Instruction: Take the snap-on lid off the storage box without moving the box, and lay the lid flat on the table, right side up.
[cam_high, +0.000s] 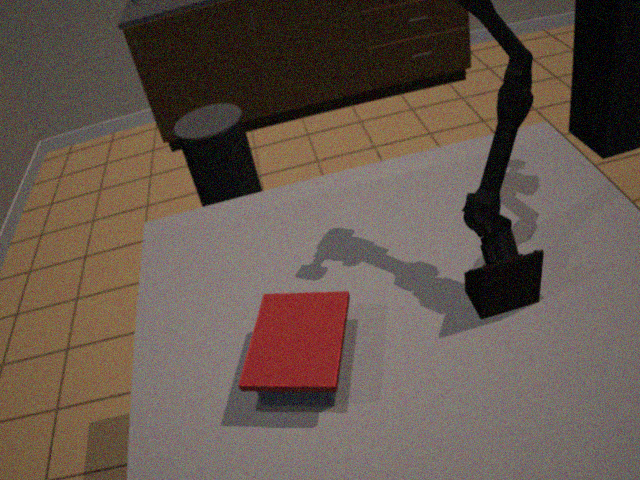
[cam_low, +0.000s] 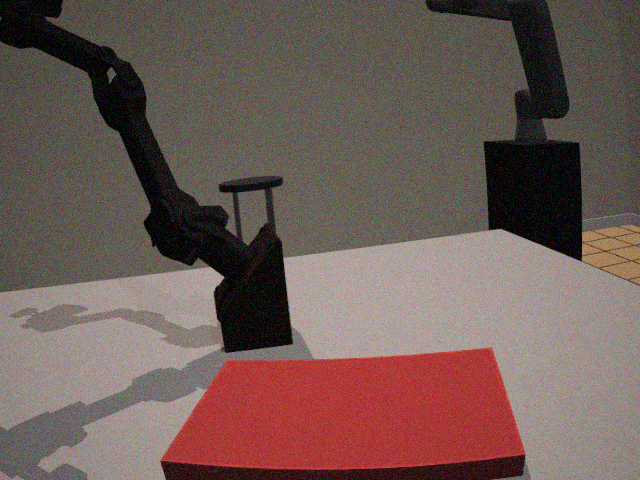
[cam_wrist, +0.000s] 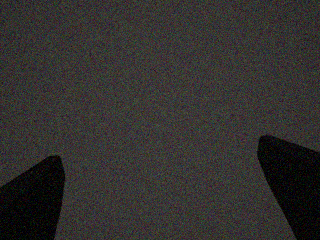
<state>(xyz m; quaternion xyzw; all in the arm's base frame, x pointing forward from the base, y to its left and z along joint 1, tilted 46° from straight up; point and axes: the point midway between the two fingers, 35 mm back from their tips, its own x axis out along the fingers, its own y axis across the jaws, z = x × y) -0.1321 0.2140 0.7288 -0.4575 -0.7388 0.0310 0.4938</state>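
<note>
Right now my gripper tip is 70 cm above the lid, 64 cm short of it and 39 cm to the right of it. From my gripper tip the other things lie so: storage box 74 cm below, 64 cm ahead, 39 cm to the left.
</note>
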